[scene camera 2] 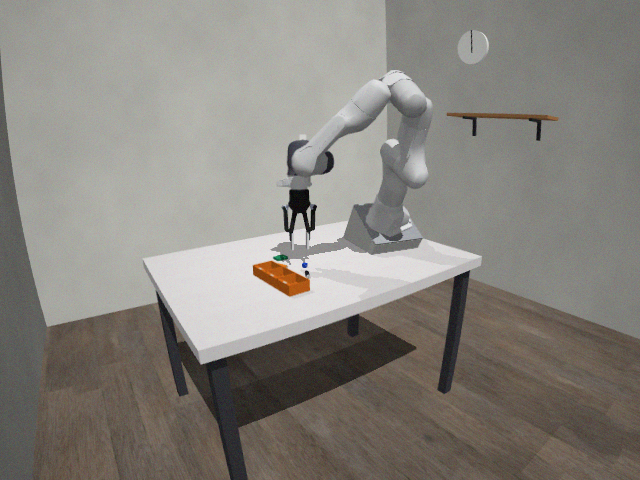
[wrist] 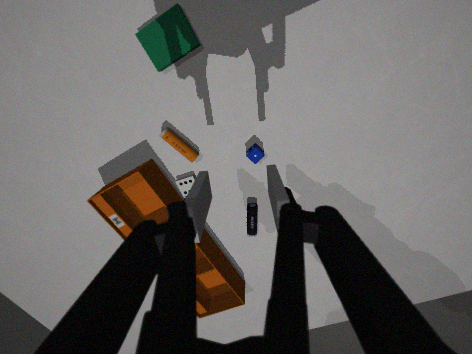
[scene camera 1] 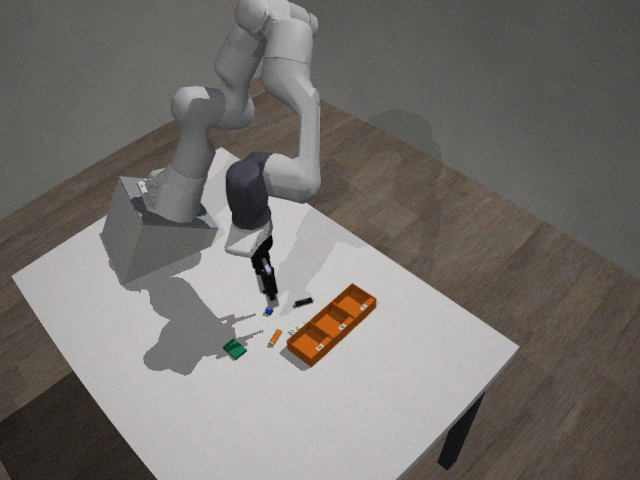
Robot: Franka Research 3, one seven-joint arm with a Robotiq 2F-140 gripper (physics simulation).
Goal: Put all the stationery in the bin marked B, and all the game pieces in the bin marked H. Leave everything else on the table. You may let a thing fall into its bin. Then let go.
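Observation:
My gripper [scene camera 1: 272, 302] [scene camera 2: 300, 249] [wrist: 238, 181] points down above the table, its fingers partly open with nothing between them. A blue die [scene camera 1: 268, 311] [scene camera 2: 305, 265] [wrist: 255, 154] lies on the table, below the fingertips. A white piece with black dots [wrist: 185, 184] lies beside the bin, partly hidden by a finger in the wrist view. An orange cylinder [scene camera 1: 275, 337] [wrist: 180, 145] and a black cylinder [scene camera 1: 303, 302] [scene camera 2: 307, 273] [wrist: 252, 218] lie on the table. The orange three-compartment bin [scene camera 1: 336, 341] [scene camera 2: 273, 283] has a label H [wrist: 116, 220] at one end; its other labels are unreadable.
A flat green block [scene camera 1: 234, 349] [scene camera 2: 280, 257] [wrist: 168, 37] lies on the white table [scene camera 1: 361, 413] [scene camera 2: 206, 310], beyond the orange cylinder from the bin. The arm's grey base stands at the table's back. The bin's low walls stand close to the white piece.

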